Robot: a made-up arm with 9 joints. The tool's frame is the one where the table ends. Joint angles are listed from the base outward.
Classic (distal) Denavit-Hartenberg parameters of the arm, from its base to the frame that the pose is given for. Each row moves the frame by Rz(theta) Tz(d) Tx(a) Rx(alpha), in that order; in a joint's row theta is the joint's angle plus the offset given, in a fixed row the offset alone. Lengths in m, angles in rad.
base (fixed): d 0  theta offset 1.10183  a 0.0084  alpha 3.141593
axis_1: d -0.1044  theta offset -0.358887  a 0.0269  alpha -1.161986
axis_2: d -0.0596  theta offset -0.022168  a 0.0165  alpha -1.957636
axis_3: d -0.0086  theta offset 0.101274  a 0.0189  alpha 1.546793
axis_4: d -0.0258  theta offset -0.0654  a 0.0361  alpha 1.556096
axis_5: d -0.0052  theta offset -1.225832  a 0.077  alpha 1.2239
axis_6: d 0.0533  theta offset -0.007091  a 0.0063  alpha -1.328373
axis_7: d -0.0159  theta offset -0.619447  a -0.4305  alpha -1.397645
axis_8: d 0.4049  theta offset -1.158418  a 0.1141  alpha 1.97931
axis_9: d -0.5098  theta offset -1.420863  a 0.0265  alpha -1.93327
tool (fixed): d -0.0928  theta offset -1.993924  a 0  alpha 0
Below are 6 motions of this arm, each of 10 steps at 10 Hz.
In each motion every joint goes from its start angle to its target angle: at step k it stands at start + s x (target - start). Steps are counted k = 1, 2, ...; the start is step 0. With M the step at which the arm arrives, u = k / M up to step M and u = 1 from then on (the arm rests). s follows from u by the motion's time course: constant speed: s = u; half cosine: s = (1 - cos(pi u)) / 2; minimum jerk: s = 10 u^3 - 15 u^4 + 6 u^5.
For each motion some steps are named. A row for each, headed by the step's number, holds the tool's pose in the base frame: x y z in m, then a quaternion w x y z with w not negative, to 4 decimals.
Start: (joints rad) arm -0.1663 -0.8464 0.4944 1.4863 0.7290 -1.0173 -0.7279 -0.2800 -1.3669
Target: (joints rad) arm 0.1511 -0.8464 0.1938 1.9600 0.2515 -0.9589 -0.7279 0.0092 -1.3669
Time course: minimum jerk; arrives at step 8
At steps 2, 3, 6, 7, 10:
2: -0.0386 -0.0171 0.8446 0.0757 -0.5582 -0.7109 0.4211
3: -0.0431 -0.1027 0.8300 0.1038 -0.5719 -0.7259 0.3676
6: -0.1885 -0.3586 0.6974 0.1311 -0.6381 -0.7470 0.1328
7: -0.2211 -0.3825 0.6696 0.1249 -0.6486 -0.7445 0.0971
10: -0.2273 -0.3865 0.6643 0.1235 -0.6505 -0.7439 0.0905

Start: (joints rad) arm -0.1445 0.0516 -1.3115 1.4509 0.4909 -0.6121 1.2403 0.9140 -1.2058
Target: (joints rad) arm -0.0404 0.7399 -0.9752 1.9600 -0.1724 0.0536 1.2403 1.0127 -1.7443
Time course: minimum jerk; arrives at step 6
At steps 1, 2, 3, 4, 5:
1: 0.2515 -0.5695 0.0471 0.6462 -0.3648 -0.5141 0.4302
2: 0.1982 -0.5942 0.0385 0.6246 -0.4068 -0.5476 0.3801
3: 0.0736 -0.6282 -0.0009 0.5913 -0.4875 -0.5822 0.2715
4: -0.0887 -0.6240 -0.0834 0.5627 -0.5739 -0.5790 0.1368
5: -0.1947 -0.5870 -0.1540 0.5486 -0.6237 -0.5547 0.0475

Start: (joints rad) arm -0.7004 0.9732 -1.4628 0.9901 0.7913 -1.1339 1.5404 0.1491 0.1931
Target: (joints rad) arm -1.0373 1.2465 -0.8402 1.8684 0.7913 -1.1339 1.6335 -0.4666 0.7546
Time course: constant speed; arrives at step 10
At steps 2, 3, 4, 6, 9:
2: 0.3476 -0.0183 -0.1511 0.6432 0.4635 0.2863 0.5381
3: 0.3782 -0.0012 -0.0954 0.6293 0.4567 0.2874 0.5593
4: 0.4024 0.0112 -0.0376 0.6160 0.4508 0.2877 0.5784
6: 0.4336 0.0186 0.0789 0.5908 0.4429 0.2864 0.6105
9: 0.4484 -0.0211 0.2373 0.5546 0.4441 0.2824 0.6445

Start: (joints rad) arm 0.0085 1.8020 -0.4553 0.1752 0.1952 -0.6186 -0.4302 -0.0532 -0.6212
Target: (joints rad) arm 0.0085 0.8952 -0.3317 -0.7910 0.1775 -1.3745 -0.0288 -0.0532 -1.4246
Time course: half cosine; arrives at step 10
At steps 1, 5, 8, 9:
1: -0.2212 -0.3060 0.7387 0.7314 -0.6504 -0.1919 0.0721
5: 0.0719 -0.0050 0.8460 0.3647 -0.7359 -0.3740 0.4309
8: 0.2510 0.3998 0.6890 0.0228 -0.5844 -0.4355 0.6843
9: 0.2662 0.4668 0.6301 0.0300 0.5389 0.4366 -0.7198

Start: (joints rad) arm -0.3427 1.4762 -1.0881 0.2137 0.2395 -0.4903 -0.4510 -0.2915 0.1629
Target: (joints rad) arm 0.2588 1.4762 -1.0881 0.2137 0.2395 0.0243 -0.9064 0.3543 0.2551
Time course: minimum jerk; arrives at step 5
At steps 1, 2, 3, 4, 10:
1: 0.2369 -0.0905 0.7247 0.8748 -0.4262 0.2046 0.1060
2: 0.1928 -0.1186 0.7507 0.8682 -0.4501 0.1927 0.0808
3: 0.1504 -0.1413 0.7928 0.8512 -0.4835 0.1912 0.0716
4: 0.1395 -0.1528 0.8260 0.8372 -0.5014 0.2019 0.0830
10: 0.1395 -0.1555 0.8336 0.8341 -0.5043 0.2056 0.0875

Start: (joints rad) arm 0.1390 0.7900 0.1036 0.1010 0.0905 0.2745 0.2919 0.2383 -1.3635
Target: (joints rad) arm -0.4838 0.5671 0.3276 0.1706 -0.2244 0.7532 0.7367 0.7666 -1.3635
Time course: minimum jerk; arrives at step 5
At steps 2, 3, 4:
2: 0.0320 0.4437 0.7363 0.1272 0.8068 0.0185 -0.5767
3: -0.0939 0.3538 0.7985 0.1813 0.7919 0.1445 -0.5649
4: -0.1583 0.2462 0.8475 0.2122 0.7689 0.2492 -0.5492

